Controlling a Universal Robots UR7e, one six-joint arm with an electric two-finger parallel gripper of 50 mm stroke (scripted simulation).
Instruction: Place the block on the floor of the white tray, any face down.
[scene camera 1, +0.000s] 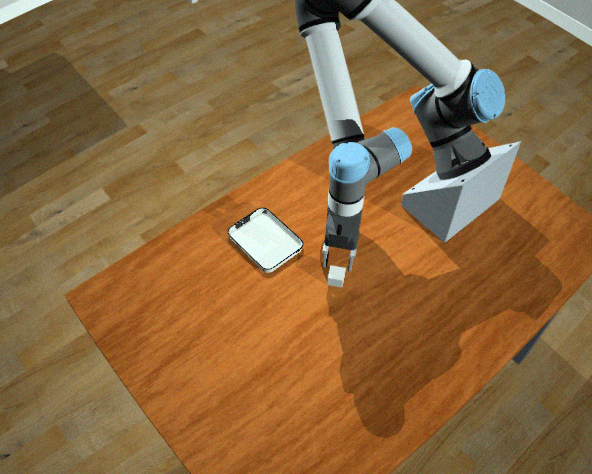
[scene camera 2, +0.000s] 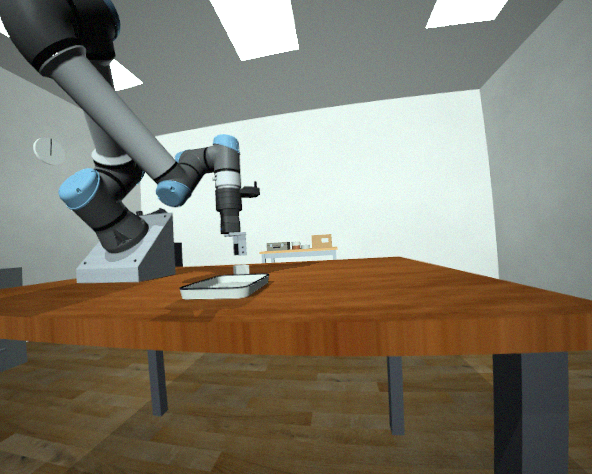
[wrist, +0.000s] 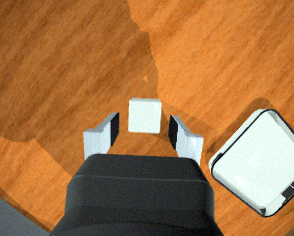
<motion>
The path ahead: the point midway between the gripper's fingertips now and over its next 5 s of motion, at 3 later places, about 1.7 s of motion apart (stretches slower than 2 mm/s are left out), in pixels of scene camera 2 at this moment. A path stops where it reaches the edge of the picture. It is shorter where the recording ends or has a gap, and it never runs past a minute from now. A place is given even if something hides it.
My gripper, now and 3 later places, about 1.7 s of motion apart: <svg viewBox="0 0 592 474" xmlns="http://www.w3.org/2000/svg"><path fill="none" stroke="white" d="M240 255L240 264L240 262L227 258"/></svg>
</motion>
